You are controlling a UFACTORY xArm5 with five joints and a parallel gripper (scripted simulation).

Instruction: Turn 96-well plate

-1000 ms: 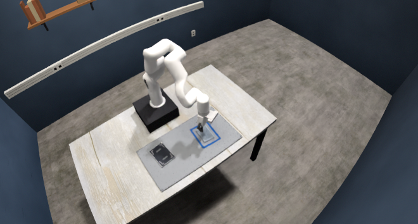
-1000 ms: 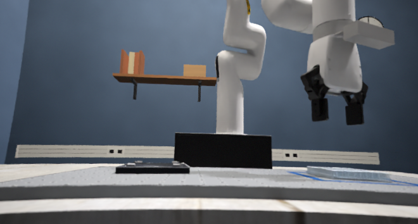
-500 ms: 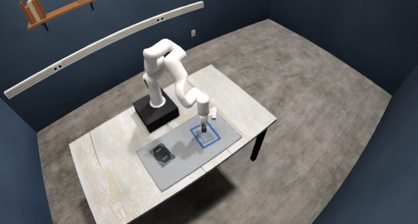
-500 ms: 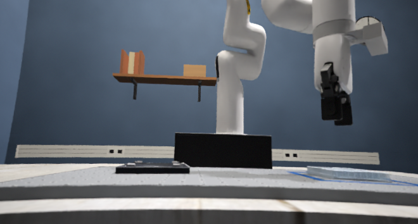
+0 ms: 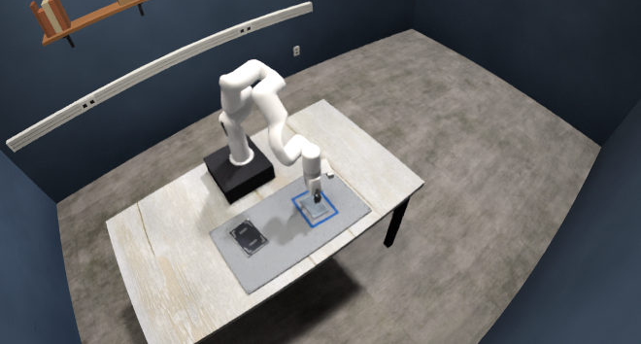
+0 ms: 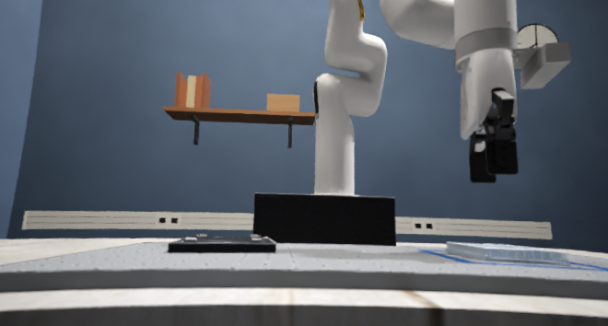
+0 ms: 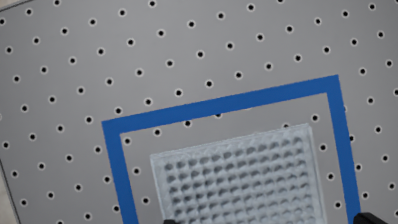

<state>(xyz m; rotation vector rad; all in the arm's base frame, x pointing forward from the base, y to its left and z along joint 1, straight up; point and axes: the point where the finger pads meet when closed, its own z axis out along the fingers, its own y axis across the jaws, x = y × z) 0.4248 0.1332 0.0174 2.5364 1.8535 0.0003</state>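
Right now the 96-well plate is 10 cm below my hand. The rest, counted from my hand: black plate nest 6 cm behind, 34 cm to the right, 10 cm below.
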